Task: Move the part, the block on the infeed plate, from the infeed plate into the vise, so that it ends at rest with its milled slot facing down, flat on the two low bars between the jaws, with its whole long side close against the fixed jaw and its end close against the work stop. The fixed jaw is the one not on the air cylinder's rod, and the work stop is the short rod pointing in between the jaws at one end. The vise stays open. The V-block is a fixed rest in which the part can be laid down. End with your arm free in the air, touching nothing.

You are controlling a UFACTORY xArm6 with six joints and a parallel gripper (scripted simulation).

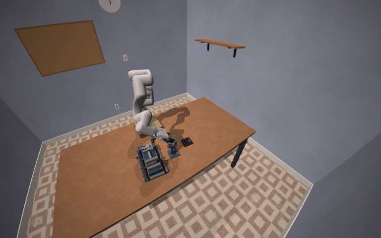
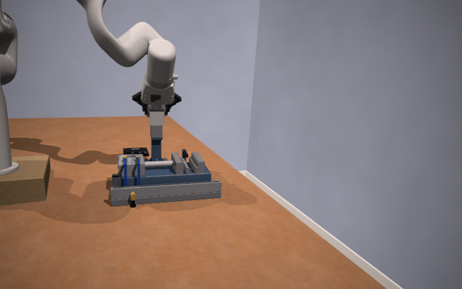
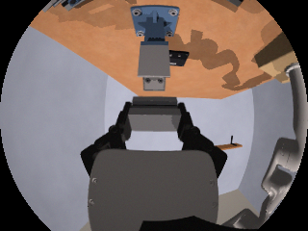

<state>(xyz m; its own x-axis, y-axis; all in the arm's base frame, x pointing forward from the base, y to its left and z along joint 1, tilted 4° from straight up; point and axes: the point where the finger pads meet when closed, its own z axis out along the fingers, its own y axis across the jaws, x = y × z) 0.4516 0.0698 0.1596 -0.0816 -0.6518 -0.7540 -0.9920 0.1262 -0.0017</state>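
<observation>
Right now the post is 15 cm below my hand and 1 cm to the left of it. The rest, counted from my hand: part: 1 cm below; then white cylinder rod: 18 cm to the right, 13 cm below, 3 cm behind; then black work stop: 15 cm to the right, 12 cm below, 6 cm ahead.
</observation>
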